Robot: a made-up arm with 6 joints. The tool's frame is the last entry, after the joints.
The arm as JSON. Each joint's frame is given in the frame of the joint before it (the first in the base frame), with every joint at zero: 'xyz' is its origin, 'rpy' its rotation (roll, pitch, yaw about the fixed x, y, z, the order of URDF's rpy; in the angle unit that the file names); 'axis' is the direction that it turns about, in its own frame. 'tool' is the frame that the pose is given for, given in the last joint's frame.
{
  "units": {
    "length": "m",
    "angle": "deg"
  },
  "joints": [
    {
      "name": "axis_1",
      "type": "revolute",
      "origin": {
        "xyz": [
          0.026,
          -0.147,
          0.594
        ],
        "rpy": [
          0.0,
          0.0,
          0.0
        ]
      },
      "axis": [
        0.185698,
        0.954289,
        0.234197
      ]
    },
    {
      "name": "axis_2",
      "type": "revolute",
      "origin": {
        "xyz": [
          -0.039,
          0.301,
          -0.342
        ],
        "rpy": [
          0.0,
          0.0,
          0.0
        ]
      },
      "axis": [
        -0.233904,
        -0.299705,
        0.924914
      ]
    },
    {
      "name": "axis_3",
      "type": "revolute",
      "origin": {
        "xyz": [
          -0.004,
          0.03,
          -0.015
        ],
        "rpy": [
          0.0,
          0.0,
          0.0
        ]
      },
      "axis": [
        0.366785,
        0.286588,
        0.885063
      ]
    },
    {
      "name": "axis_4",
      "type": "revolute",
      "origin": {
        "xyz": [
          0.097,
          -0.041,
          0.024
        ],
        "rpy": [
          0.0,
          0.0,
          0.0
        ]
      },
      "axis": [
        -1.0,
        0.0,
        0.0
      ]
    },
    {
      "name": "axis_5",
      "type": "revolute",
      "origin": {
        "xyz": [
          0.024,
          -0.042,
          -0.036
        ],
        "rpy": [
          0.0,
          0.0,
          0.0
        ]
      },
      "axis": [
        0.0,
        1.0,
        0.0
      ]
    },
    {
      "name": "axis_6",
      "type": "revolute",
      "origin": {
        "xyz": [
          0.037,
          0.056,
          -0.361
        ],
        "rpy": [
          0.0,
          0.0,
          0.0
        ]
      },
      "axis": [
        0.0,
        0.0,
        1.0
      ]
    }
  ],
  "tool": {
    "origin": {
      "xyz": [
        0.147,
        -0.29,
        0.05
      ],
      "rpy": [
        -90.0,
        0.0,
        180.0
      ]
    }
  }
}
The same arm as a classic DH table. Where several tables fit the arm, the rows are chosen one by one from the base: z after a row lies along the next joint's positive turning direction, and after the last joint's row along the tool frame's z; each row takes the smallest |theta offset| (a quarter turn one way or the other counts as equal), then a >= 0, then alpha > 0; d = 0 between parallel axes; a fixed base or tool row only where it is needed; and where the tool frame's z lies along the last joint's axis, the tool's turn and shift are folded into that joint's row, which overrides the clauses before.
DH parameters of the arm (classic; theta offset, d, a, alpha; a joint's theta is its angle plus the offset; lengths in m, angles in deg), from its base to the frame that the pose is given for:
base (fixed): -11.01 0.6276 0.0536 -76.46
axis_1: -9.99 0.0138 -0.1637 96.48
axis_2: -34.84 -0.4106 -0.0234 -49.69
axis_3: -48.38 0.0248 0.0464 111.52
axis_4: 72.06 -0.1170 -0.0360 -90.00
axis_5: 90.00 0.0140 0.0370 90.00
axis_6: 0.00 -0.3110 0.1470 90.00
tool (fixed): 180.00 0.2900 0.0000 0.00

